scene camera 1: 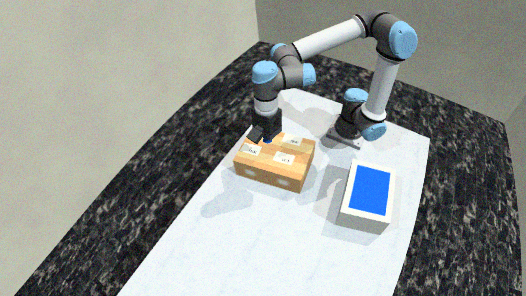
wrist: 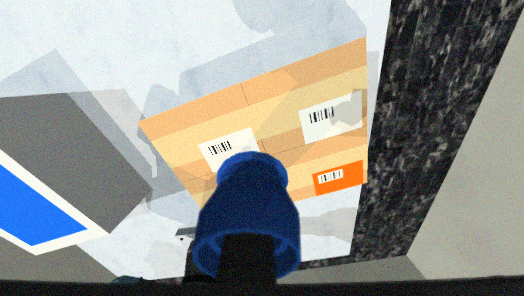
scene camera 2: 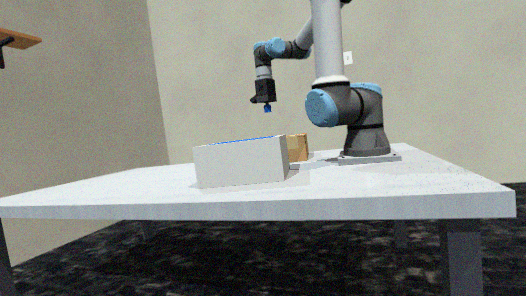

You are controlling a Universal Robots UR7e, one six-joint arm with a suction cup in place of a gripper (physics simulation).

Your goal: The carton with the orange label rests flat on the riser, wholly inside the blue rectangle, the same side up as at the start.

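Places are measured from the arm's base along level axes (x up, y ahead, z left), in centimetres.
Pixels of known places: end effector, tool point: (scene camera 1: pixel 267 139) (wrist: pixel 252 182) (scene camera 2: pixel 267 112); arm's base, origin of the base link: (scene camera 1: pixel 348 128) (scene camera 2: pixel 366 153).
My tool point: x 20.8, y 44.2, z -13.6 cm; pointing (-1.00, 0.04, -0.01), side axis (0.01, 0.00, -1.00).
For each thing: its top centre in the pictures, then the offset to it from my tool point. Level surfaces: height alone.
- carton with the orange label, middle of its top: (wrist: pixel 320 170) (scene camera 1: pixel 263 137) dx -12.5, dy -8.0, dz -10.3 cm
- white riser, middle of its top: (scene camera 2: pixel 243 140) (scene camera 1: pixel 371 189) dx -10.9, dy -12.9, dz +40.6 cm
- blue rectangle, middle of its top: (scene camera 1: pixel 371 189) dx -10.9, dy -12.9, dz +40.6 cm
- table's, its level: dx -23.0 cm
The carton with the orange label (wrist: pixel 337 177) lies in a tight block of similar cartons with white labels, label side up; in scene camera 1 the gripper hides its orange label. The block (scene camera 1: pixel 275 172) (scene camera 2: pixel 298 148) stands on the table, partly behind the riser in scene camera 2. My suction gripper (scene camera 1: pixel 268 140) (scene camera 2: pixel 267 108) (wrist: pixel 252 165) is open, with its blue cup pointing down above the block and nothing on it. The white riser (scene camera 1: pixel 362 225) (scene camera 2: pixel 240 162) (wrist: pixel 85 155) has the blue rectangle (scene camera 1: pixel 370 190) (wrist: pixel 35 210) on top, which bears no carton.
The white-labelled cartons (scene camera 1: pixel 284 159) (wrist: pixel 330 117) touch the orange-labelled one's block on its neighbouring sides. The arm's base (scene camera 1: pixel 347 132) (scene camera 2: pixel 367 142) stands behind the riser, near the table's (scene camera 1: pixel 210 250) (scene camera 2: pixel 125 192) back edge. The block lies near the table's left edge in scene camera 1.
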